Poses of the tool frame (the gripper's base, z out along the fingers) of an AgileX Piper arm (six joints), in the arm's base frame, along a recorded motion.
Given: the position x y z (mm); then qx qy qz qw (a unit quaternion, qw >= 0).
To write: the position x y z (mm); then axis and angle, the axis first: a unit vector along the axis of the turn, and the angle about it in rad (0 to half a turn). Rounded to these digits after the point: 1 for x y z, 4 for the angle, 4 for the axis.
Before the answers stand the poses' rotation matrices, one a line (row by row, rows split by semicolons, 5 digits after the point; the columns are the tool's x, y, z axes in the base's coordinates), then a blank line. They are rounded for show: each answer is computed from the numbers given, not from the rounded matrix.
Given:
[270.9 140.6 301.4 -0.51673 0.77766 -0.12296 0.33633]
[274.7 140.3 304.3 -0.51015 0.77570 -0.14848 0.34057]
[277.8 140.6 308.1 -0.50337 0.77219 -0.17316 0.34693]
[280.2 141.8 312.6 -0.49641 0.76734 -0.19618 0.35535]
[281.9 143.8 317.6 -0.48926 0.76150 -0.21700 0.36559]
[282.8 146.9 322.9 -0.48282 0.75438 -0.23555 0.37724]
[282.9 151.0 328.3 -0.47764 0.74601 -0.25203 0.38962]
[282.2 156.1 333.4 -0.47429 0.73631 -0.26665 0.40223]
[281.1 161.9 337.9 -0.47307 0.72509 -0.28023 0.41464]
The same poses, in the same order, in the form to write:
-0.23975 -0.72097 0.65017; -0.88639 0.43574 0.15634; -0.39603 -0.53882 -0.74353
-0.24752 -0.69031 0.67986; -0.89258 0.43540 0.11713; -0.37687 -0.57784 -0.72393
-0.25252 -0.65724 0.71012; -0.89754 0.43327 0.08184; -0.36146 -0.61669 -0.69931
-0.25460 -0.62241 0.74012; -0.90126 0.43018 0.05173; -0.35058 -0.65388 -0.67048
-0.25394 -0.58648 0.76913; -0.90381 0.42707 0.02725; -0.34445 -0.68823 -0.63851
-0.24915 -0.55074 0.79662; -0.90618 0.42280 0.00889; -0.34171 -0.71967 -0.60441
-0.24011 -0.51626 0.82209; -0.90905 0.41668 -0.00384; -0.34056 -0.74823 -0.56935
-0.22652 -0.48394 0.84528; -0.91296 0.40789 -0.01113; -0.33939 -0.77423 -0.53422
-0.20856 -0.45364 0.86643; -0.91842 0.39536 -0.01408; -0.33616 -0.79869 -0.49909

[270.9 140.6 301.4 -0.5487 0.8258 -0.1306 2.4556]
[274.7 140.3 304.3 -0.5426 0.8250 -0.1579 2.4465]
[277.8 140.6 308.1 -0.5367 0.8233 -0.1846 2.4330]
[280.2 141.8 312.6 -0.5311 0.8209 -0.2099 2.4150]
[281.9 143.8 317.6 -0.5256 0.8181 -0.2331 2.3931]
[282.8 146.9 322.9 -0.5213 0.8146 -0.2543 2.3680]
[282.9 151.0 328.3 -0.5186 0.8100 -0.2737 2.3412]
[282.2 156.1 333.4 -0.5180 0.8042 -0.2913 2.3137]
[281.1 161.9 337.9 -0.5199 0.7968 -0.3079 2.2865]

